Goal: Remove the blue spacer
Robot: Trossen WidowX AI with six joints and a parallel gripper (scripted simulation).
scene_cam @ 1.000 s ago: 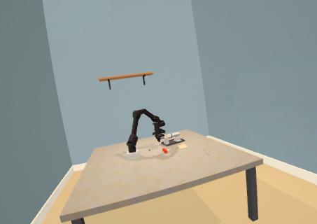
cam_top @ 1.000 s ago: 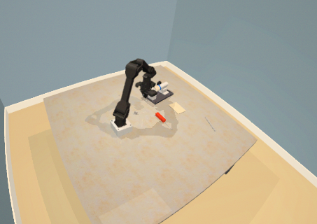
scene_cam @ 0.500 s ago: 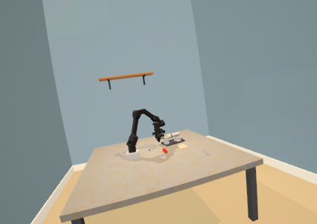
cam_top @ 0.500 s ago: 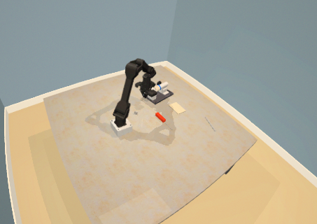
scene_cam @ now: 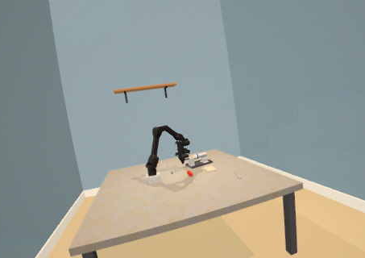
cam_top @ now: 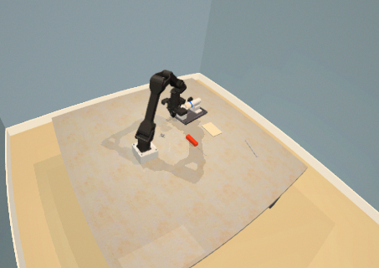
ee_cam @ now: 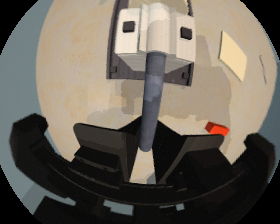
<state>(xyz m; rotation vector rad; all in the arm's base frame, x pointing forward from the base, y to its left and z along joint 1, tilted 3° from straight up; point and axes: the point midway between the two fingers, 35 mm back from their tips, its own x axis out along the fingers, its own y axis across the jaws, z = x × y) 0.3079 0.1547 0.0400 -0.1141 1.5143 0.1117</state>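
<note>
Now: the grey-blue shaft 80 mm ahead of my gripper tip, 10 mm to the left of it and 30 mm above it. From my gripper tip the other things lie so: cream cylinder: 110 mm ahead, 20 mm to the left, 30 mm above; tan card: 190 mm ahead, 190 mm to the right, 40 mm below; blue spacer: 150 mm ahead, 20 mm to the left, 30 mm above.
</note>
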